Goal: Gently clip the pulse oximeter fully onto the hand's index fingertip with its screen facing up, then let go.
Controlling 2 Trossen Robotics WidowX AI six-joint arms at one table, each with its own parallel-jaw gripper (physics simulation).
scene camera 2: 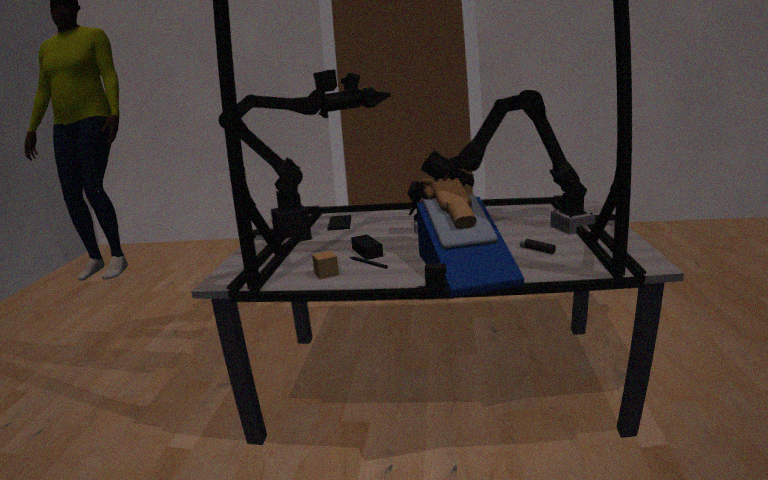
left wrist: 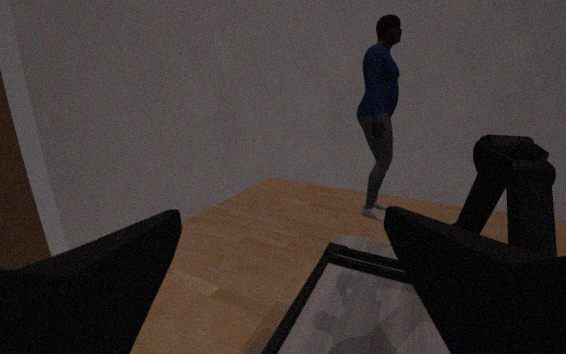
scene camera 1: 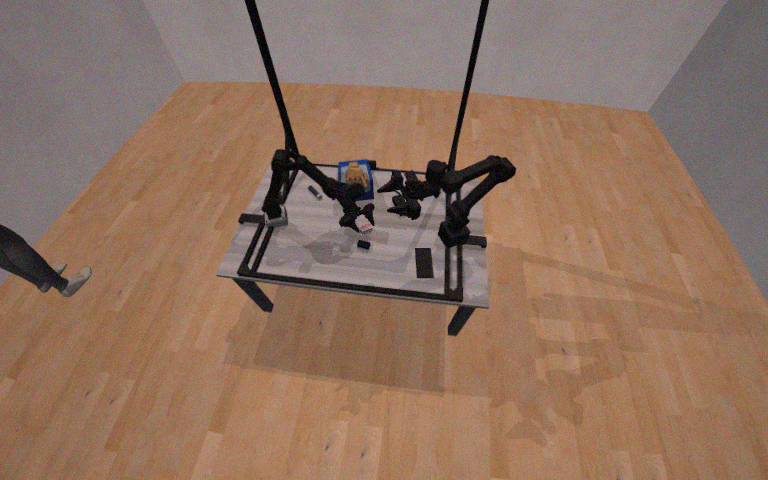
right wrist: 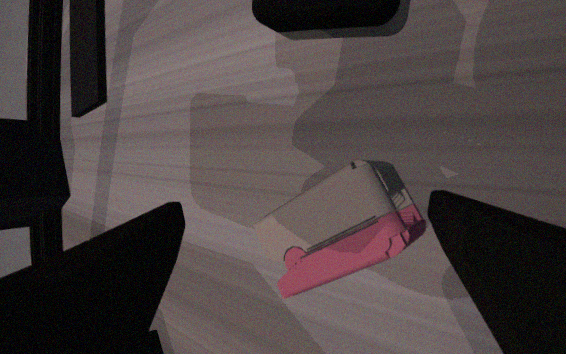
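My left gripper [scene camera 1: 382, 200] is open and holds nothing; it is also visible in scene camera 2 [scene camera 2: 384, 94] and in the left wrist view [left wrist: 284, 218]. My right gripper [right wrist: 306, 208] is visible. A pulse oximeter [right wrist: 349, 221] is visible too; in the left wrist view it is out of frame.
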